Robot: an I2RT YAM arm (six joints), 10 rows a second.
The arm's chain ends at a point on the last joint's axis. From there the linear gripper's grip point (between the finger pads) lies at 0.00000 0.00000 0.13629 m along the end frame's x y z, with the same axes.
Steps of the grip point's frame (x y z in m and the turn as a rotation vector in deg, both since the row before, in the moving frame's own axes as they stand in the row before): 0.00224, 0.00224, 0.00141, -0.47, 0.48, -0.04; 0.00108, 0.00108, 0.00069, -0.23, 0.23, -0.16; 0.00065, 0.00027, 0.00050, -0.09, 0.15, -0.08; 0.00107, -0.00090, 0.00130, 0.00, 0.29, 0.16; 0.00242, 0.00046, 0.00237, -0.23, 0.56, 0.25; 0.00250, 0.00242, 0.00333, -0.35, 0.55, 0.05; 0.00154, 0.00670, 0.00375, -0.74, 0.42, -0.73
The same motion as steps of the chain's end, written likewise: 0.00110, 0.00112, 0.00142, -0.47, 0.48, -0.04; 0.00053, 0.00053, 0.00069, -0.23, 0.23, -0.16; 0.00029, 0.00006, 0.00050, -0.09, 0.15, -0.08; 0.00038, -0.00090, 0.00130, 0.00, 0.29, 0.16; 0.00109, -0.00009, 0.00238, -0.23, 0.56, 0.25; 0.00119, 0.00159, 0.00334, -0.35, 0.55, 0.05; 0.00053, 0.00495, 0.00377, -0.74, 0.42, -0.73
